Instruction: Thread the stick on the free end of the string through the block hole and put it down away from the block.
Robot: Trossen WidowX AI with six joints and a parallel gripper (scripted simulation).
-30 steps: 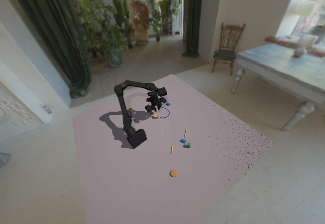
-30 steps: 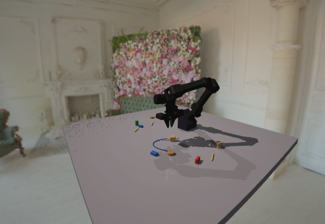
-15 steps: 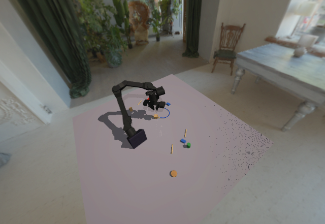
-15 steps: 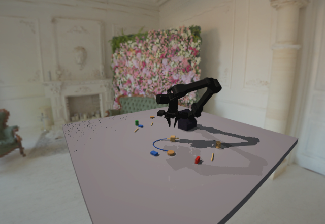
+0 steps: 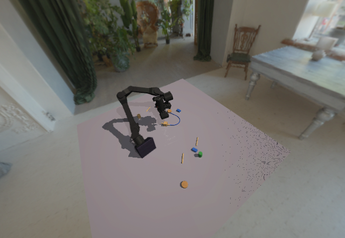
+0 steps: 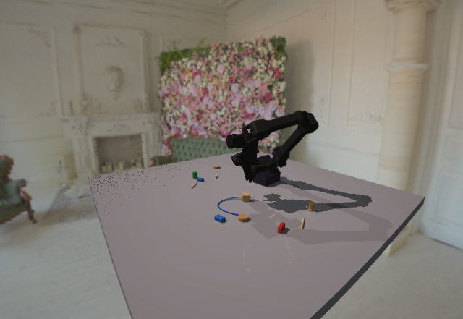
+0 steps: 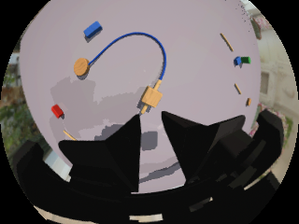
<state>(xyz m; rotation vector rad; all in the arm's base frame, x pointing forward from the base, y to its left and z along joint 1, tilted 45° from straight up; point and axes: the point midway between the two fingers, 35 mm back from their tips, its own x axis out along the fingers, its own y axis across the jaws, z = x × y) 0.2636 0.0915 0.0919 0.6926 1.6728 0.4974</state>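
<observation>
Right now my gripper tip is 8 cm above the wooden block and 1 cm to the left of it. Also, from my gripper tip: wooden cylinder: 22 cm to the left, 16 cm behind, 8 cm below; then red block: 26 cm to the left, 8 cm below, 5 cm ahead; then blue piece: 19 cm ahead, 9 cm below, 7 cm to the left.
</observation>
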